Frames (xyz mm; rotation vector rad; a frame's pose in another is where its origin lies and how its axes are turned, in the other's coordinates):
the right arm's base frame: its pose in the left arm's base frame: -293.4 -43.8 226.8 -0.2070 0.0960 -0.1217
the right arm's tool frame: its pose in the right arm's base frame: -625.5 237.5 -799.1 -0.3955 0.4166 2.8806
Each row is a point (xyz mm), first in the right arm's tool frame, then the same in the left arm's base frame.
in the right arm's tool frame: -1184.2 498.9 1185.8
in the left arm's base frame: -121.7 34.1 976.5
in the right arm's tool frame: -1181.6 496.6 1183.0
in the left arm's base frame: -123.2 35.2 972.4
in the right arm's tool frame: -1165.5 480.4 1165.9
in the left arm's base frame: -131.7 43.6 946.5
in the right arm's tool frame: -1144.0 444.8 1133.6
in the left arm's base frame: -137.8 61.5 897.4
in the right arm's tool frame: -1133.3 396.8 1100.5
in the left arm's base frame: -129.8 87.0 844.5
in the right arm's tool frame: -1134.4 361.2 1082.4
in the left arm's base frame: -116.0 107.2 812.9
